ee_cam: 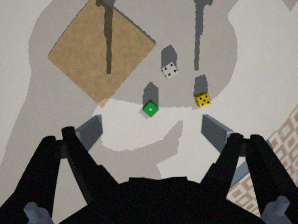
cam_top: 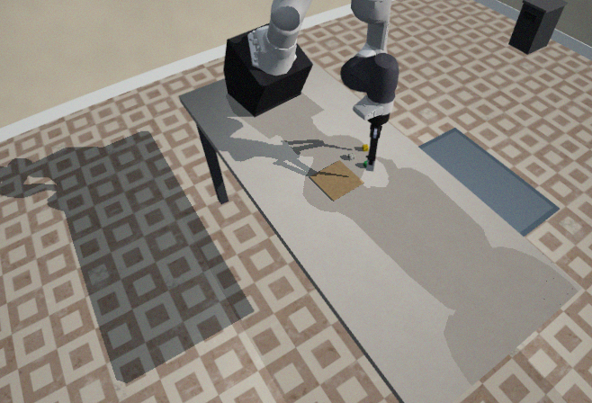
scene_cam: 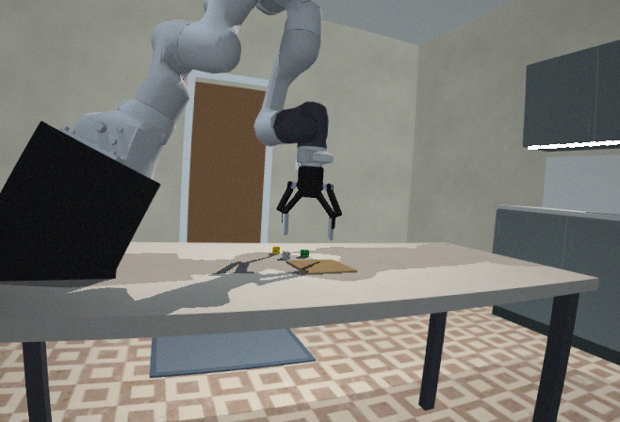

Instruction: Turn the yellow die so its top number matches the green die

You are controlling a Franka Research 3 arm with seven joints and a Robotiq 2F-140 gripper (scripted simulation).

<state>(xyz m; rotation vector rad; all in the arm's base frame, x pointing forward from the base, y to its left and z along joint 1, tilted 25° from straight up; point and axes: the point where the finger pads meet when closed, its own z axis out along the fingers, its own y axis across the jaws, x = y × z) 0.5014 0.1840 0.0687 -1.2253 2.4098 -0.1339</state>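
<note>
The green die is 60 mm below my hand, 10 mm to the right of it and 10 mm behind it. Round my hand: yellow die 90 mm behind, 60 mm below, 30 mm to the left; tan mat 140 mm to the right, 60 mm below, 10 mm ahead; white die 70 mm behind, 60 mm below, 50 mm to the right.
</note>
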